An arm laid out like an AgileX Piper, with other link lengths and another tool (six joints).
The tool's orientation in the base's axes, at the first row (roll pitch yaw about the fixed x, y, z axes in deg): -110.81 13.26 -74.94
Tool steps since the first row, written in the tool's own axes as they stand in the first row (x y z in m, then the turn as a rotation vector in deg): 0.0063 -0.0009 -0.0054 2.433 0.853 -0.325; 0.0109 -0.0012 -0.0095 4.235 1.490 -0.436; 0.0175 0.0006 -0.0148 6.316 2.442 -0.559; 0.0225 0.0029 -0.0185 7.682 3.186 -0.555; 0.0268 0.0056 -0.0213 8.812 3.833 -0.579; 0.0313 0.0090 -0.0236 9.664 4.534 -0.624; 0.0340 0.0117 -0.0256 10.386 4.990 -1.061
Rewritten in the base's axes. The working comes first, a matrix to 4 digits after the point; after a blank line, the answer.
The tool's axes in the first row as the columns of a matrix, in the base's axes (used below as rounded here):
0.2529 -0.3988 0.8815
-0.9399 0.1147 0.3216
-0.2294 -0.9098 -0.3458

-0.0028 -0.0078 0.0012 -0.011 -2.293 -1.222; -0.0051 -0.0134 0.0019 0.092 -3.950 -2.176; -0.0089 -0.0211 0.0006 0.131 -5.836 -3.477; -0.0118 -0.0268 -0.0014 0.183 -7.033 -4.469; -0.0142 -0.0314 -0.0039 0.190 -8.029 -5.309; -0.0165 -0.0360 -0.0072 0.086 -8.764 -6.126; -0.0186 -0.0388 -0.0096 -0.299 -9.531 -6.556
